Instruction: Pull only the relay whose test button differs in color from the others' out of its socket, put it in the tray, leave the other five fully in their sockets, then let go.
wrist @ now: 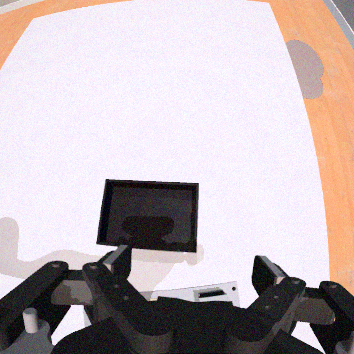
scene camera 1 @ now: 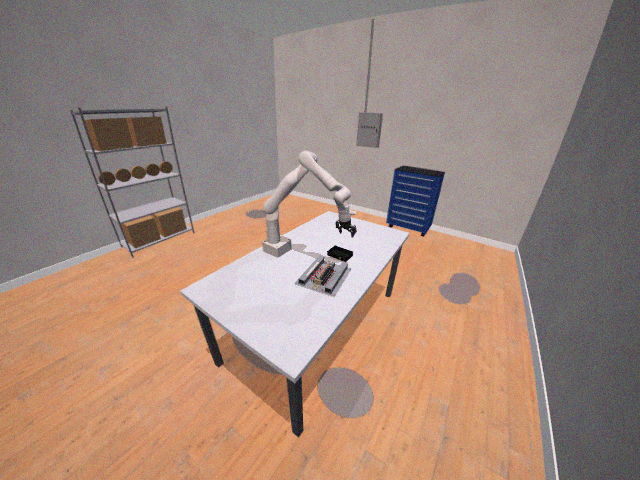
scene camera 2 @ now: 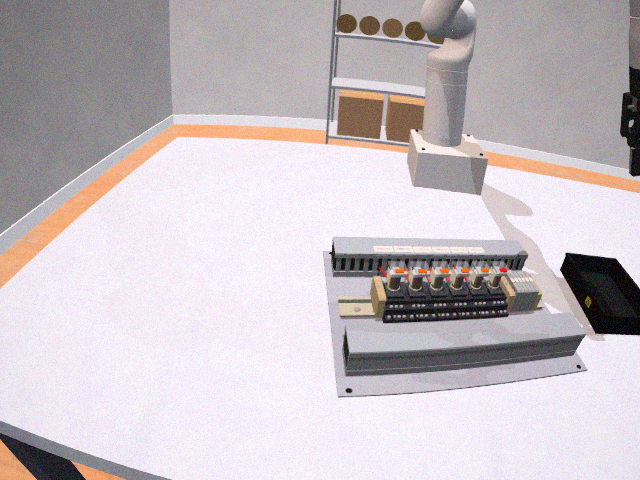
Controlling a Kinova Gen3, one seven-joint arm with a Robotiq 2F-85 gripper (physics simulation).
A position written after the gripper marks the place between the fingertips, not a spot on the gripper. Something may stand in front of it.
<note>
In view: the gripper (wrist: 191,264), a black tray (wrist: 155,217) and a mounting plate (scene camera 2: 380,385).
The mounting plate is seen too in the wrist view (wrist: 188,293).
</note>
